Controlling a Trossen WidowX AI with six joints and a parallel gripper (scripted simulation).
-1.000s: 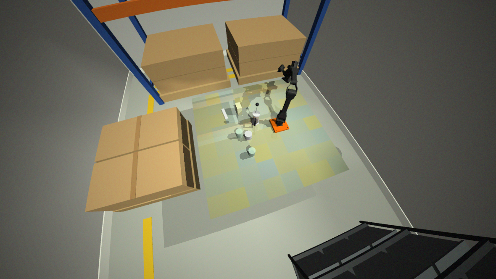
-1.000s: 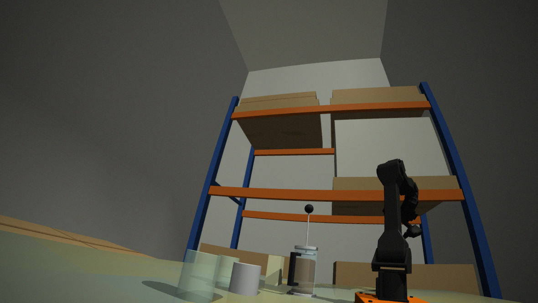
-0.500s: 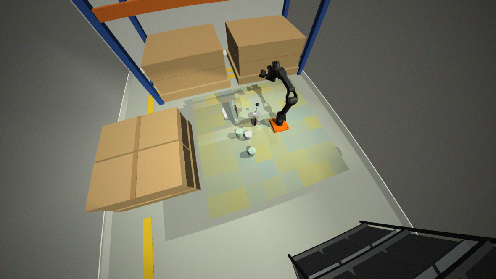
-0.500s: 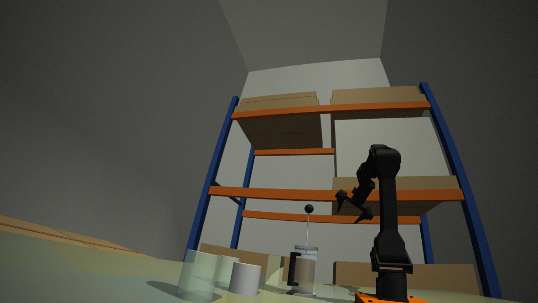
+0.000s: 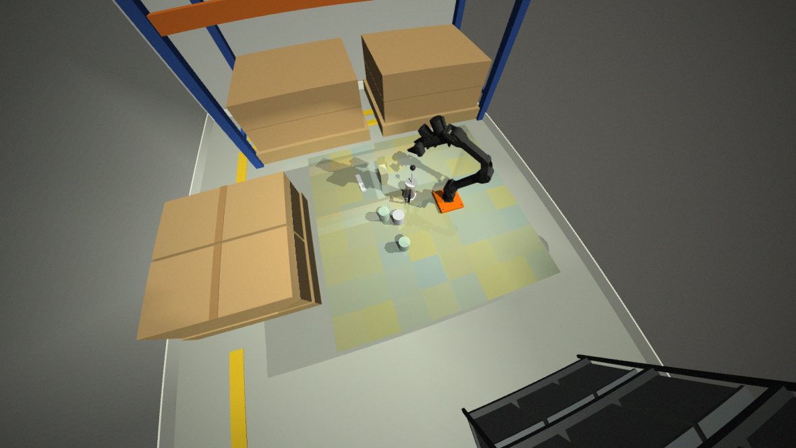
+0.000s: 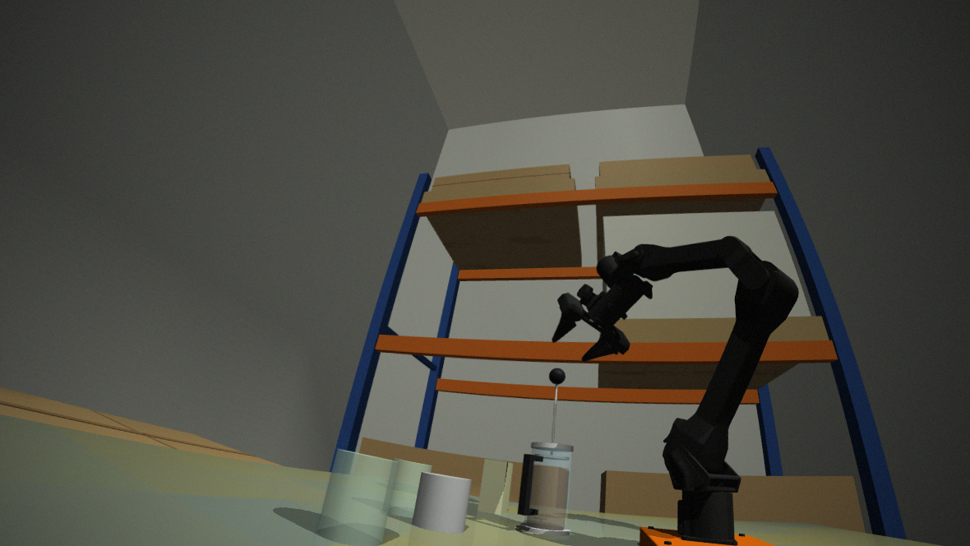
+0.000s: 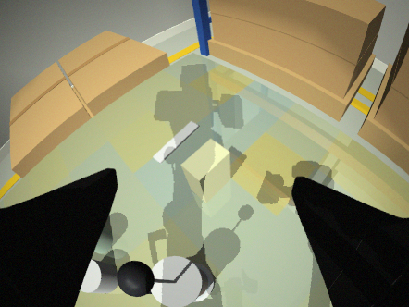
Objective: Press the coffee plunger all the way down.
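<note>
Right now the coffee press is 220 mm below my gripper tip and 100 mm to the left of it. Also, from my gripper tip: flat white strip: 350 mm below, 320 mm ahead, 60 mm to the right.
</note>
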